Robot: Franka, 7 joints.
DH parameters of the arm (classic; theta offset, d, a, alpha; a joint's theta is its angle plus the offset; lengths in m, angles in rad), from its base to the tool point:
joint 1: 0 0.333 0 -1.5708
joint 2: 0 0 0 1.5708
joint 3: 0 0.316 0.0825 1.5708
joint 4: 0 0 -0.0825 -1.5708
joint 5: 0 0.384 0 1.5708
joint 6: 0 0 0.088 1.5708
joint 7: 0 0.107 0 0
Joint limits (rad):
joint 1: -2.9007..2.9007
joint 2: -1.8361..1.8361
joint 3: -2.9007..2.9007
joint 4: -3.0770..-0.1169
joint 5: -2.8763..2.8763
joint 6: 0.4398..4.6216
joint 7: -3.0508..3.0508
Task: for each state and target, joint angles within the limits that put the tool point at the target. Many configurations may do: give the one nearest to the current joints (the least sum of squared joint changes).
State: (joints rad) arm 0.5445 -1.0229 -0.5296 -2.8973 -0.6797 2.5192 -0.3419
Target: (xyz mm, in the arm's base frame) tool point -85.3 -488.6 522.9
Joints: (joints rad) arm -0.2144 -1.2929 -1.2193 -2.3071 -0.6634 2.5252 -0.3419
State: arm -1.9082 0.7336 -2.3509 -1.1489 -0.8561 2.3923 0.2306
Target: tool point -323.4 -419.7 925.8
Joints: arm -1.5060 1.1799 -2.3888 -1.1451 -0.8505 2.3018 0.2306
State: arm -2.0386 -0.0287 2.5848 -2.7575 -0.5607 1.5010 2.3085
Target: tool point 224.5 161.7 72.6
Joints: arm -1.9729 -0.5749 2.8590 -2.5549 -0.5449 1.8157 2.3085
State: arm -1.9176 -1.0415 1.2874 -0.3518 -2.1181 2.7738 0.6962
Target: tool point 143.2 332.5 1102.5
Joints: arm -1.6650 -0.4616 1.1788 -0.2079 -2.1145 2.5447 0.6962
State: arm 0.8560 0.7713 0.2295 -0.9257 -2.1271 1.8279 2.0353
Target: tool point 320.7 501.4 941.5
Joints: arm 0.9477 0.4543 0.2782 -0.5782 -2.2293 2.0558 2.0353
